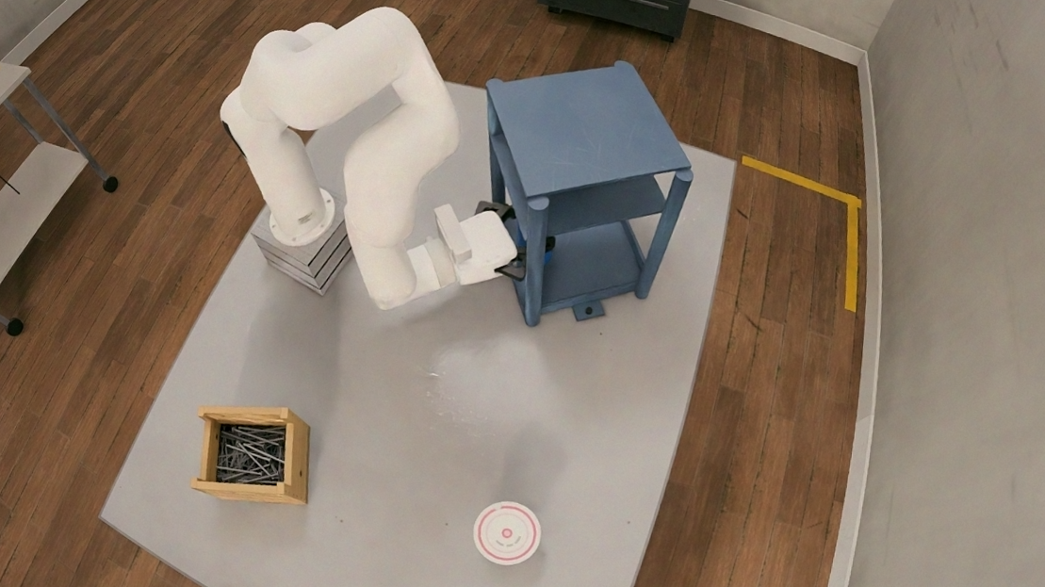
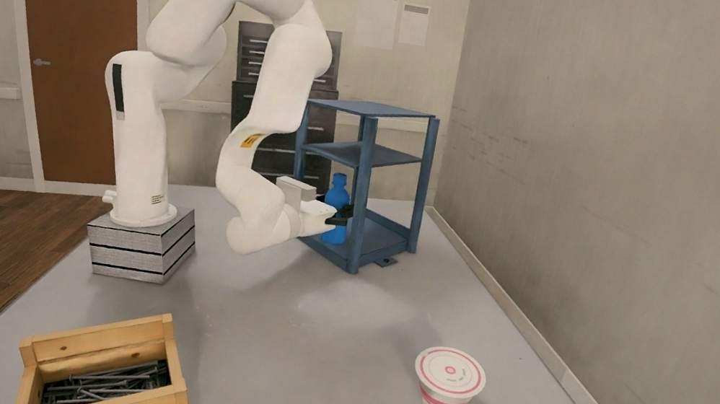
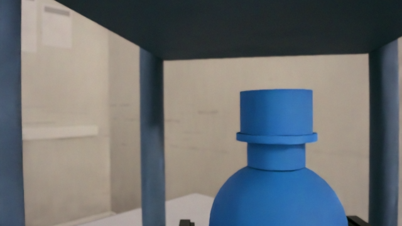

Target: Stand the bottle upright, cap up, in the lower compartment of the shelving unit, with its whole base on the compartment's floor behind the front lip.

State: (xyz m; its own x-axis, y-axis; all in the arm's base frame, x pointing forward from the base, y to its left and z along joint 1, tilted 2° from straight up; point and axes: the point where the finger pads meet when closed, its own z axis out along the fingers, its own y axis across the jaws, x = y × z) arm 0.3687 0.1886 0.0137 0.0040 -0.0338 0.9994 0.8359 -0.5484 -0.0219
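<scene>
Right now the blue bottle is 20 mm above my hand. Round my hand: blue shelving unit (40 mm ahead, 50 mm to the left, 60 mm above).
</scene>
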